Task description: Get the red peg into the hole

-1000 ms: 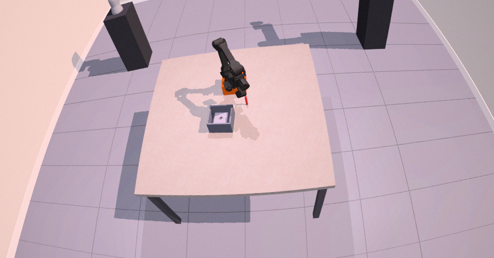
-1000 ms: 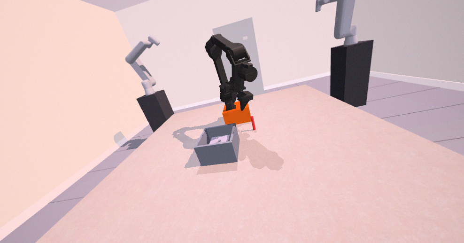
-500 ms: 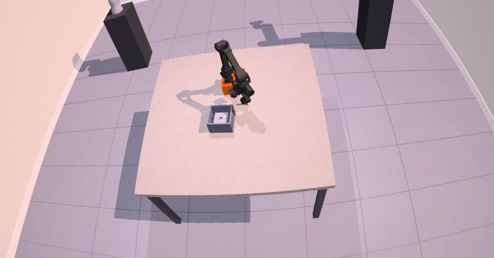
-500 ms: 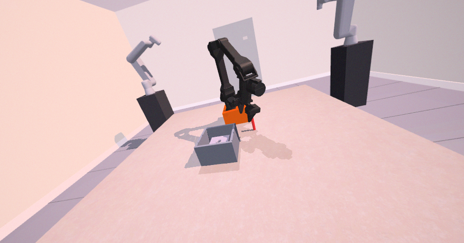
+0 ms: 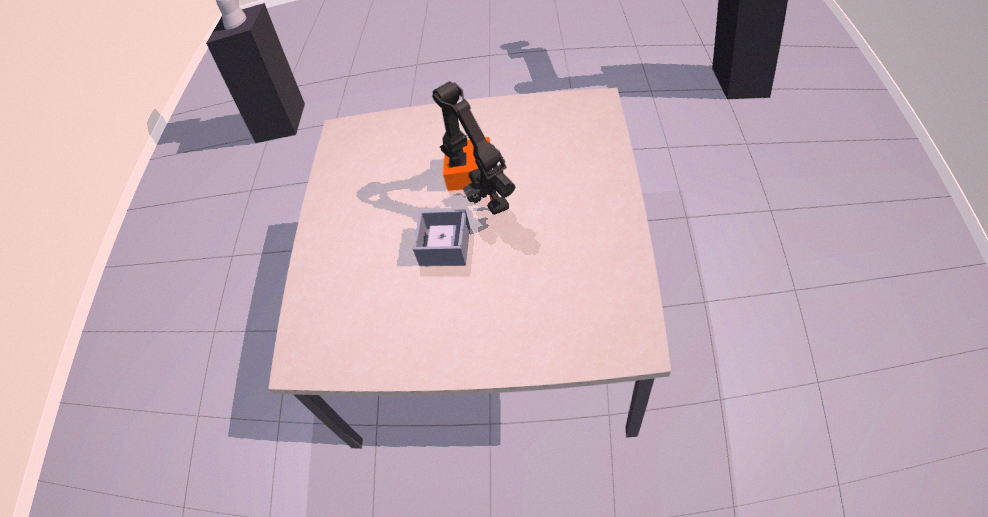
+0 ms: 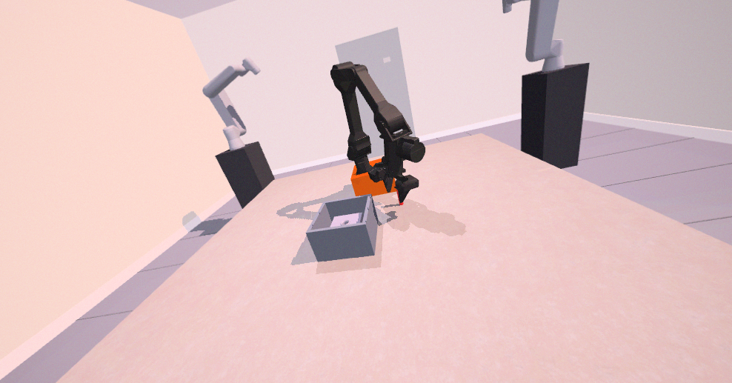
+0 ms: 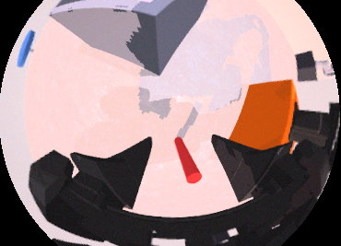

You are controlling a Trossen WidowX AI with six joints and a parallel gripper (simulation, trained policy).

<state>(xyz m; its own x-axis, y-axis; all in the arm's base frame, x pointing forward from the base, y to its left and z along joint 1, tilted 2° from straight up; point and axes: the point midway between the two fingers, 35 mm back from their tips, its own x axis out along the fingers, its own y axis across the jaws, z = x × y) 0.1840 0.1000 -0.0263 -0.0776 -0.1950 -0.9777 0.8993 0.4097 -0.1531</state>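
The pale plate is 13 cm ahead of my gripper tip, 16 cm to the right of it and 1 cm above it. Also, from my gripper tip: red peg (1 cm behind, 2 cm to the left); grey box (13 cm ahead, 16 cm to the right, 1 cm below).
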